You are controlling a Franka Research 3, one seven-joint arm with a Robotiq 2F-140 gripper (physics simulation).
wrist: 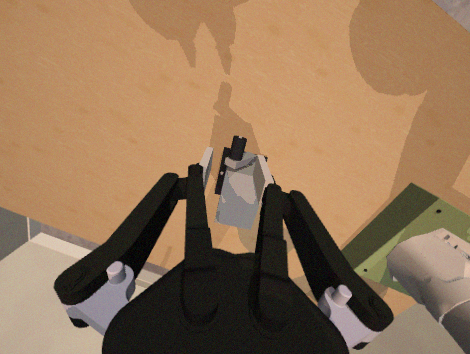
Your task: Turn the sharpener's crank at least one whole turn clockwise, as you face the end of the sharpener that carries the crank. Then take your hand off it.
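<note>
The sharpener (pixel 241 192) is near the middle of the wrist view, seen from above, with grey faces and dark edges showing behind them. Its crank's black handle (pixel 238 148) points toward the top of the view, above a small light grey piece. My gripper (pixel 233 161) is partly open, with one pale fingertip on each side of the handle. The left fingertip stands apart from it across a gap. The right fingertip overlaps the right edge of the grey part in view; whether they touch cannot be told. The lower part of the sharpener is partly hidden by the fingers.
The sharpener is over a wooden table top (pixel 100 110) with arm shadows on it. A green board (pixel 385 227) with small holes is at the lower right, partly behind a pale rounded object (pixel 430 262). A pale flat surface (pixel 30 270) is at the lower left.
</note>
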